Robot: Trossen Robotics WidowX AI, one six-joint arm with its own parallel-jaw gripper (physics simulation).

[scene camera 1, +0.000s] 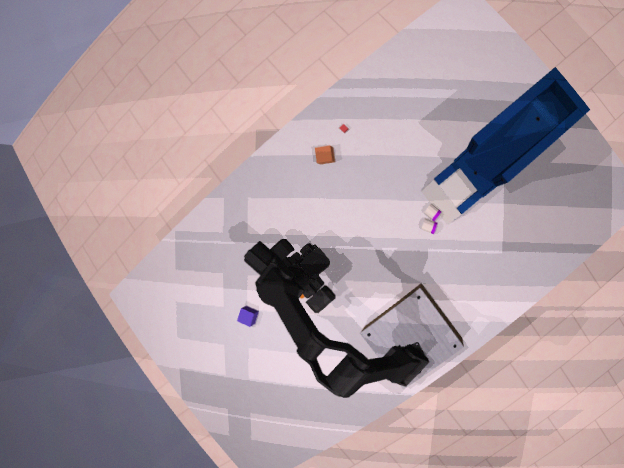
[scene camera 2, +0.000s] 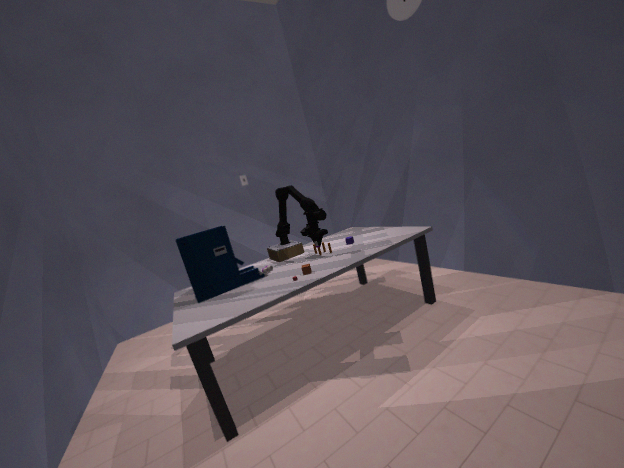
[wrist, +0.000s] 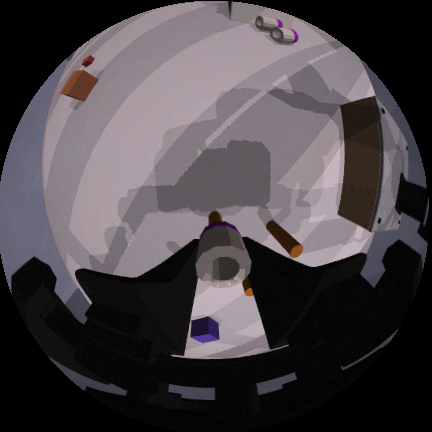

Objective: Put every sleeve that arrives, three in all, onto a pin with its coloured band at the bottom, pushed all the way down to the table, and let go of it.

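My gripper [scene camera 2: 318,244] [wrist: 220,243] is shut on a pale grey sleeve [wrist: 223,257], close over the pins. Its purple band [wrist: 220,229] is at the end away from the wrist camera, facing down. The fingers hide in scene camera 1. Orange-brown pins stand around it: one pin [wrist: 215,217] is partly hidden behind the band, another pin [wrist: 284,239] [scene camera 2: 330,247] stands to the side, and a third pin [wrist: 248,288] shows beside the right finger. I cannot tell whether the sleeve touches a pin. Two white sleeves with purple bands, one sleeve [scene camera 1: 431,211] [wrist: 267,22] and another sleeve [scene camera 1: 428,225] [wrist: 284,35], lie side by side at the chute's mouth.
The blue chute [scene camera 1: 509,143] [scene camera 2: 209,264] stands at one end of the table. The robot's box base [scene camera 1: 403,322] [scene camera 2: 285,251] [wrist: 361,160] is beside the pins. A purple cube [scene camera 1: 247,316] [scene camera 2: 349,240] [wrist: 205,329], an orange cube [scene camera 1: 324,154] [scene camera 2: 306,269] [wrist: 80,85] and a small red cube [scene camera 1: 343,128] [wrist: 88,60] lie on the table.
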